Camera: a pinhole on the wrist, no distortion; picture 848 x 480 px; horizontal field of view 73.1 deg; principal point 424.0 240.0 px. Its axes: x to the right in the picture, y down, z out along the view. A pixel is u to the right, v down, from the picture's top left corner.
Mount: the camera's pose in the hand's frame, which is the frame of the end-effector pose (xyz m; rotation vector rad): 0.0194 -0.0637 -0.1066 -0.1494 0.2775 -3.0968
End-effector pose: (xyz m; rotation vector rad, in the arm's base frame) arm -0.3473 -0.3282 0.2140 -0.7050 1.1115 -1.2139
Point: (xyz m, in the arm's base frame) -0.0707 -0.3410 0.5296
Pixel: 607 280
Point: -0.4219 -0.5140 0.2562
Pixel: outside the picture
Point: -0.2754 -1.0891 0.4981
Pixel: outside the picture
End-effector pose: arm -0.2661 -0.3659 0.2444 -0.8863 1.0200 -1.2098
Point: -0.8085 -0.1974 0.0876
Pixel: behind the camera
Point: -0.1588 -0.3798 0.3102
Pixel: 500 48
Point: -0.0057 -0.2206 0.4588
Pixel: 735 178
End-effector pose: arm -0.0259 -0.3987 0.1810 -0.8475 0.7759 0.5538
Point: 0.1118 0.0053 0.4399
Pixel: 566 56
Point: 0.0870 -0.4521 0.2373
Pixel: 494 430
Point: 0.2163 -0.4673 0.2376
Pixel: outside the picture
